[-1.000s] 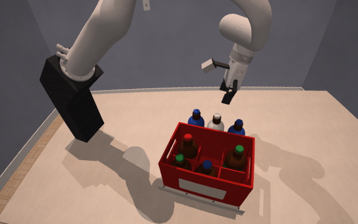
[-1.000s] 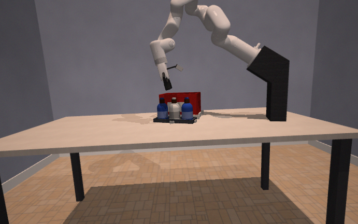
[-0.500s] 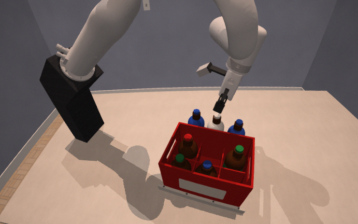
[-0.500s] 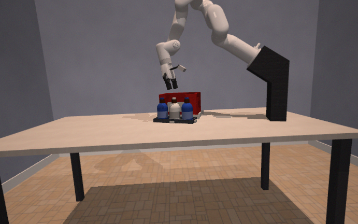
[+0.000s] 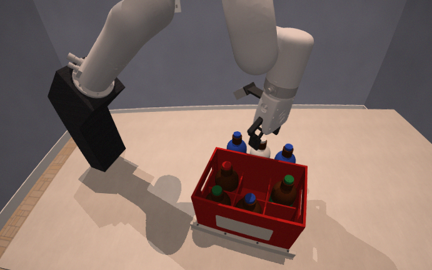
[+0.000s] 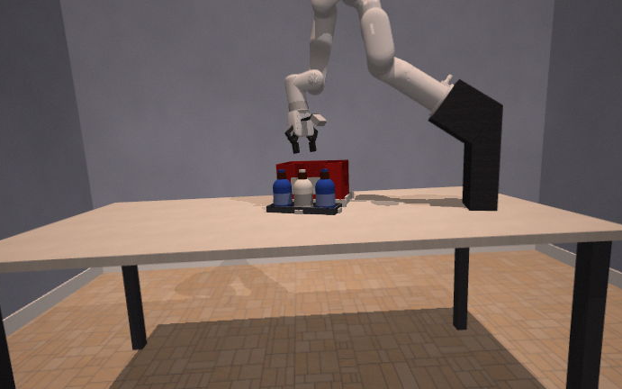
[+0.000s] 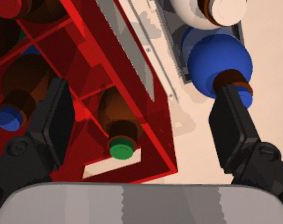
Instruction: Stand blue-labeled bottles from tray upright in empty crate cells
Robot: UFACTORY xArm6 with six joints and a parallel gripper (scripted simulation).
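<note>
My gripper is now 4 cm short of the white-labeled bottle, 6 cm to the right of it and 15 cm above it. Also, from my hand: crate: 8 cm behind, 8 cm to the right, 15 cm below; dark tray: 4 cm ahead, 6 cm to the left, 22 cm below.
</note>
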